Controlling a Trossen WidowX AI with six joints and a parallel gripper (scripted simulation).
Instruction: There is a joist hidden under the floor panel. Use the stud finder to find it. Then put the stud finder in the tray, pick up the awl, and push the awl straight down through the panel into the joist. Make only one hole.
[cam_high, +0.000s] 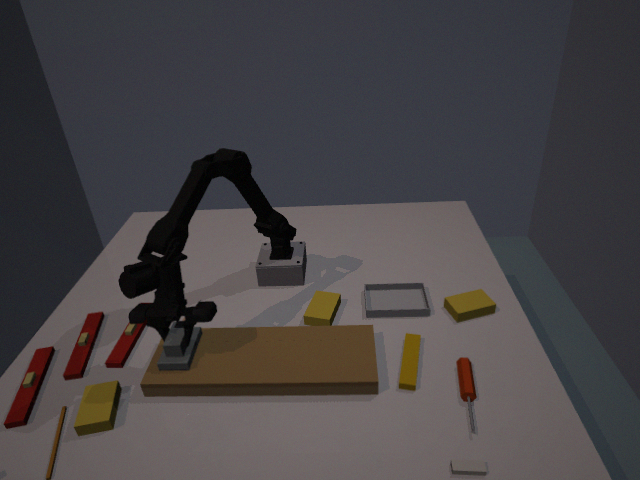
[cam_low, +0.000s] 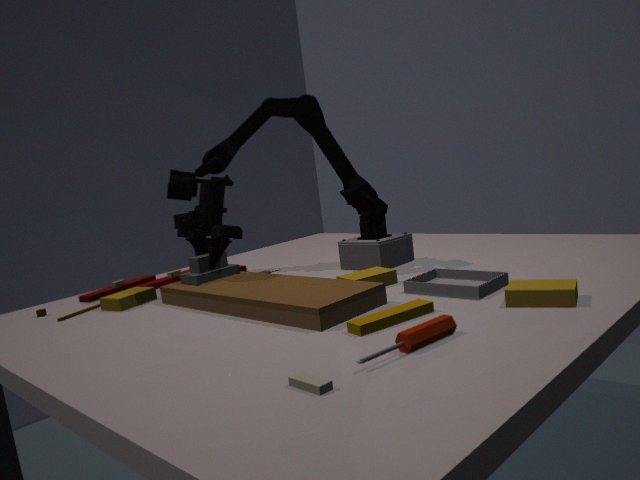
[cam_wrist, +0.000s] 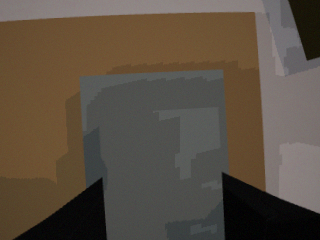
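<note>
Right now my gripper tip is 240 mm past the grey tray, 520 mm to the right of it and 50 mm above it. The rest, counted from my gripper tip: thin stick 210 mm ahead, 200 mm to the right, 60 mm below; then stud finder 20 mm behind, 20 mm above; then awl 190 mm behind, 40 mm to the right, 60 mm below.
</note>
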